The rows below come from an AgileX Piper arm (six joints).
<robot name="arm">
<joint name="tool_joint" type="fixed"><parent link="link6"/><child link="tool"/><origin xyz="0 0 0" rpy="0 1.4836 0"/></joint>
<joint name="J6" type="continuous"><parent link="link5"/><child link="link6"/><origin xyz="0.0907 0 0.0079" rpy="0 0 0"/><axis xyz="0.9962 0 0.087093"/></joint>
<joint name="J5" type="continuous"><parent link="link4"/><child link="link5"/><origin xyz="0 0 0" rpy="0 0 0"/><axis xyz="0 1 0"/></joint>
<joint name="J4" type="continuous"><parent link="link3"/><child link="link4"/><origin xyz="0.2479 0 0.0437" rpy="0 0 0"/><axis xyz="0.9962 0 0.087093"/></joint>
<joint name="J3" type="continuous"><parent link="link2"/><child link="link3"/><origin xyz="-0.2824 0 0.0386" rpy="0 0 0"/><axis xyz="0 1 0"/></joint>
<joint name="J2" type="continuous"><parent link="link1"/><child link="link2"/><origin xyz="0 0 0" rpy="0 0 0"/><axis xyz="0 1 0"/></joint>
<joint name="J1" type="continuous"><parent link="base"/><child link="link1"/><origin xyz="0 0 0.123" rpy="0 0 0"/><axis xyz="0 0 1"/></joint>
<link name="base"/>
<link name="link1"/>
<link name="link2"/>
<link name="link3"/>
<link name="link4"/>
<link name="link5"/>
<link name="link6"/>
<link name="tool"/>
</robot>
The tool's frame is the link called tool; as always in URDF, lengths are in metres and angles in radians. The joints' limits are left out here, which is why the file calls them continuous.
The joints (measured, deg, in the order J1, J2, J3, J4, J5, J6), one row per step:
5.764, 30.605, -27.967, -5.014, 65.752, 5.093
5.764, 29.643, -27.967, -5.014, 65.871, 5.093
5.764, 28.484, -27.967, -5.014, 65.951, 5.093
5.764, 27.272, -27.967, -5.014, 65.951, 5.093
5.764, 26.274, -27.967, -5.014, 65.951, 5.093
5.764, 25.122, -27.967, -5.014, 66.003, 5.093
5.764, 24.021, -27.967, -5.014, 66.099, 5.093
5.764, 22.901, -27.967, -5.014, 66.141, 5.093
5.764, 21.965, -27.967, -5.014, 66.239, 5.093
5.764, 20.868, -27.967, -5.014, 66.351, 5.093
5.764, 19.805, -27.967, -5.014, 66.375, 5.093
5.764, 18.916, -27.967, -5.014, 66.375, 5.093
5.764, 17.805, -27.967, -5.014, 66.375, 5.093
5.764, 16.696, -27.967, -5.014, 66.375, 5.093
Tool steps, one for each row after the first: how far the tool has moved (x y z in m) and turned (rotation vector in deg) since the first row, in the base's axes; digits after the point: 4 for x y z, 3 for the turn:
-0.0023, -0.0002, 0.0010, 0.085, -0.839, -0.010
-0.0050, -0.0005, 0.0022, 0.194, -1.913, -0.017
-0.0078, -0.0008, 0.0035, 0.316, -3.119, -0.017
-0.0101, -0.0010, 0.0045, 0.416, -4.112, -0.017
-0.0128, -0.0013, 0.0056, 0.527, -5.206, -0.022
-0.0155, -0.0016, 0.0065, 0.629, -6.206, -0.030
-0.0182, -0.0019, 0.0075, 0.738, -7.279, -0.034
-0.0205, -0.0021, 0.0082, 0.824, -8.113, -0.042
-0.0233, -0.0024, 0.0089, 0.925, -9.093, -0.052
-0.0259, -0.0026, 0.0097, 1.030, -10.127, -0.054
-0.0280, -0.0029, 0.0103, 1.119, -11.012, -0.054
-0.0307, -0.0031, 0.0110, 1.231, -12.117, -0.054
-0.0334, -0.0034, 0.0117, 1.343, -13.220, -0.054

